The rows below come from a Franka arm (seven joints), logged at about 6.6 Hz.
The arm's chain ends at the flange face. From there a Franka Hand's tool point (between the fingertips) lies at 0.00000 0.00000 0.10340 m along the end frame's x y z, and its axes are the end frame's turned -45 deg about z.
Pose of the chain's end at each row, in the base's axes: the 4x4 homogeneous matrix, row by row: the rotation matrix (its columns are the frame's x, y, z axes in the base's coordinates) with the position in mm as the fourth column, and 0 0 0 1 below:
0.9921 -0.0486 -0.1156 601.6; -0.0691 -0.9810 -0.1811 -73.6; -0.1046 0.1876 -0.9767 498.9; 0 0 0 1
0.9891 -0.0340 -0.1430 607.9; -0.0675 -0.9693 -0.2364 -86.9; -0.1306 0.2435 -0.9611 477.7; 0 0 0 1
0.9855 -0.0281 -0.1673 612.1; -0.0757 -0.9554 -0.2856 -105.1; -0.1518 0.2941 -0.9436 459.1; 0 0 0 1
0.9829 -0.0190 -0.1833 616.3; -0.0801 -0.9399 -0.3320 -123.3; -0.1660 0.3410 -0.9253 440.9; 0 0 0 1
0.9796 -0.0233 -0.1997 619.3; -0.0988 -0.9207 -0.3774 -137.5; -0.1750 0.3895 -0.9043 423.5; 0 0 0 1
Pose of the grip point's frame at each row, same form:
0.7359 0.6672 -0.1156 589.6; 0.6448 -0.7425 -0.1811 -92.3; -0.2066 0.0587 -0.9767 397.9; 0 0 0 1
0.7234 0.6754 -0.1430 593.1; 0.6377 -0.7331 -0.2364 -111.3; -0.2645 0.0798 -0.9611 378.3; 0 0 0 1
0.7167 0.6770 -0.1673 594.8; 0.6220 -0.7291 -0.2856 -134.6; -0.3153 0.1006 -0.9436 361.5; 0 0 0 1
0.7085 0.6816 -0.1833 597.3; 0.6080 -0.7212 -0.3320 -157.6; -0.3585 0.1237 -0.9253 345.2; 0 0 0 1
0.7092 0.6762 -0.1997 598.7; 0.5812 -0.7209 -0.3774 -176.5; -0.3992 0.1517 -0.9043 330.0; 0 0 0 1

